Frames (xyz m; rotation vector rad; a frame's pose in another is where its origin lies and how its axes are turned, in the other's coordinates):
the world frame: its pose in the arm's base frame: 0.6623 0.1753 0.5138 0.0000 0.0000 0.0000
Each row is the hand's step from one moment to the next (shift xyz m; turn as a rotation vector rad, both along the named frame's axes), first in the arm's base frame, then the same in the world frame.
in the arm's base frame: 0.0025 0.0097 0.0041 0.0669 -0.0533 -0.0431
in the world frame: 0.0025 0.0097 0.0041 0.0669 -0.0533 -0.0431
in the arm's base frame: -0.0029 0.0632 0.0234 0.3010 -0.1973 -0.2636
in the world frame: -0.0029 0.0632 0.0234 0.3010 -0.1973 -0.2636
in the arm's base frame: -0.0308 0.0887 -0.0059 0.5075 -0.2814 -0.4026
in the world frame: -0.0308 0.0887 -0.0059 0.5075 -0.2814 -0.4026
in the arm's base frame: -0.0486 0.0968 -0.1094 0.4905 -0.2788 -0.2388
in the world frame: -0.0486 0.0968 -0.1094 0.4905 -0.2788 -0.2388
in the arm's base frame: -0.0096 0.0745 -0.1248 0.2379 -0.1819 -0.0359
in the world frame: -0.0096 0.0745 -0.1248 0.2379 -0.1819 -0.0359
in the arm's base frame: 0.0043 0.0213 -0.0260 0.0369 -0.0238 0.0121
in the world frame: 0.0043 0.0213 -0.0260 0.0369 -0.0238 0.0121
